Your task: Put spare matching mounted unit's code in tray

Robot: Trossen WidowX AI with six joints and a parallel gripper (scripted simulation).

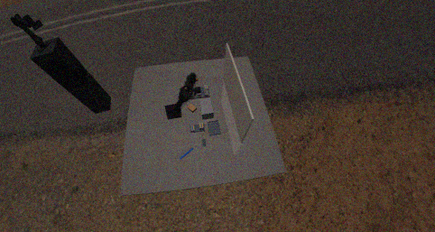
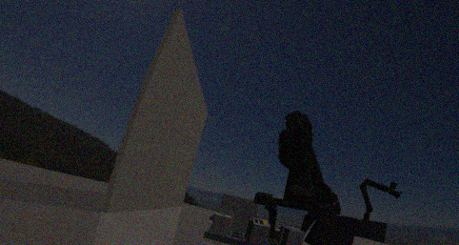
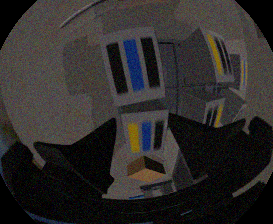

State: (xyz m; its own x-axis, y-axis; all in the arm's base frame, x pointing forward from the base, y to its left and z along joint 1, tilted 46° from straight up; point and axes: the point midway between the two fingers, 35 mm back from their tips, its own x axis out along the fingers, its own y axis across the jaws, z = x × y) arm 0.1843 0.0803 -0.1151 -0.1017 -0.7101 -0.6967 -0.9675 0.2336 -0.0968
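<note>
The tray is 110 mm ahead of my gripper tip, 380 mm to the right of it and 20 mm below it. The rest, counted from my gripper tip: blue pen (170 mm behind, 530 mm to the right, 10 mm below); white upright panel (330 mm ahead, 220 mm to the right, 210 mm above).
</note>
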